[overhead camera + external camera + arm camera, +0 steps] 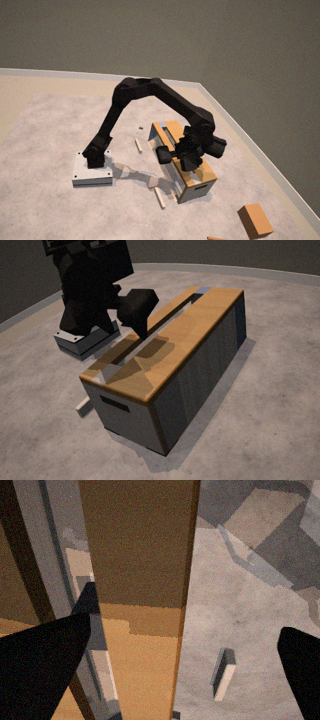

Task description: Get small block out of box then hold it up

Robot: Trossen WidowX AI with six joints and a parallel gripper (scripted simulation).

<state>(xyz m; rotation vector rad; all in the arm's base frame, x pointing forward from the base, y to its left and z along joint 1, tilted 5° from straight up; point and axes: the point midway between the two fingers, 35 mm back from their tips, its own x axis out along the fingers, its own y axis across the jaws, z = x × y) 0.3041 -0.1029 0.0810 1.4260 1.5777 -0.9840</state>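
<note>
The dark block is 4 cm ahead of my gripper tip, 4 cm to the left of it and 4 cm below it. From my gripper tip the other things lie so: orange block 29 cm ahead, 30 cm to the right, 10 cm below; then thin orange stick 15 cm ahead, 33 cm to the right, 12 cm below; then clear-fronted box 3 cm ahead, 6 cm to the left, 6 cm below.
</note>
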